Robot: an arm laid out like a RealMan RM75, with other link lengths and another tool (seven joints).
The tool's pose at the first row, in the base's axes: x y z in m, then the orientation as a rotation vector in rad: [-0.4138 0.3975 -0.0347 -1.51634 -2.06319 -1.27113]
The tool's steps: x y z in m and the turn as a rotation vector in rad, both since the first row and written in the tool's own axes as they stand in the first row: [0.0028 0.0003 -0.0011 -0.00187 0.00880 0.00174]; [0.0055 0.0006 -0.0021 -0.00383 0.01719 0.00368]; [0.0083 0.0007 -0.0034 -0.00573 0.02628 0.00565]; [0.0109 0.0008 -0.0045 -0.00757 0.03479 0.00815]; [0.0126 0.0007 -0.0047 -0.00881 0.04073 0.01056]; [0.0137 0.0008 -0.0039 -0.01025 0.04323 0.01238]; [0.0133 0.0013 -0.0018 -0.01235 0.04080 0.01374]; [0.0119 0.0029 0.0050 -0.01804 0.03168 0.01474]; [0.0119 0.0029 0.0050 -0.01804 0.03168 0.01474]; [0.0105 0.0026 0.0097 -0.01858 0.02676 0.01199]
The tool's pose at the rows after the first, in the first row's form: [-0.4150 0.3984 -0.0321 -1.51033 -2.05536 -1.27718]; [-0.4161 0.3993 -0.0296 -1.50490 -2.04754 -1.28303]; [-0.4175 0.4001 -0.0269 -1.49881 -2.03927 -1.28909]; [-0.4187 0.4009 -0.0245 -1.49368 -2.03084 -1.29456]; [-0.4196 0.4018 -0.0233 -1.49062 -2.02430 -1.29806]; [-0.4197 0.4031 -0.0230 -1.49039 -2.02042 -1.30034]; [-0.4186 0.4045 -0.0242 -1.49469 -2.01985 -1.30121]; [-0.4148 0.4090 -0.0283 -1.50649 -2.02256 -1.30333]; [-0.4148 0.4090 -0.0283 -1.50649 -2.02256 -1.30333]; [-0.4133 0.4118 -0.0320 -1.50906 -2.02821 -1.30260]
